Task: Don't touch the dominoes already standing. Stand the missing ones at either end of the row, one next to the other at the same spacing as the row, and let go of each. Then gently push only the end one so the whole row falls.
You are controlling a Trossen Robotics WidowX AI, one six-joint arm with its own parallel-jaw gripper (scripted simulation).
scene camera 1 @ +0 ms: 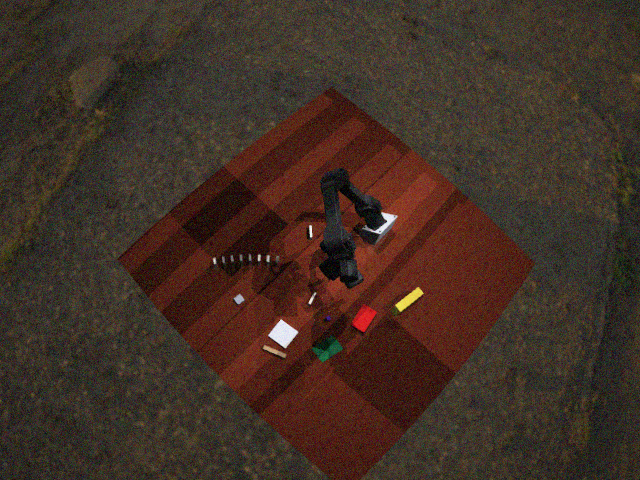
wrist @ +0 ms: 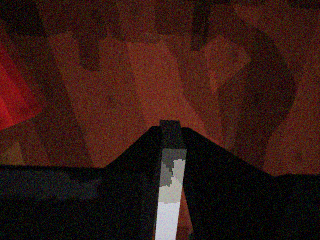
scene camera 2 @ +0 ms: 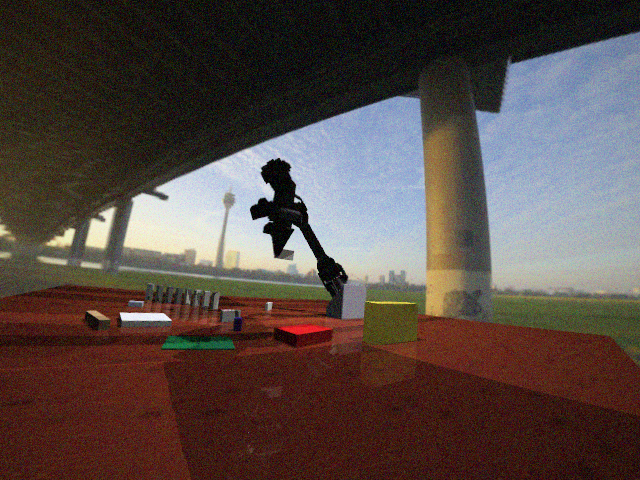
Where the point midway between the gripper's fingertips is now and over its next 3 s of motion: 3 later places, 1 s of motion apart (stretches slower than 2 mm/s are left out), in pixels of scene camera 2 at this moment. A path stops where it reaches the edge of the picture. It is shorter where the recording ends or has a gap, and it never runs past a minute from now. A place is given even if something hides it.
My gripper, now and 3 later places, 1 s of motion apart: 276,255; 297,259; 305,274; 303,269
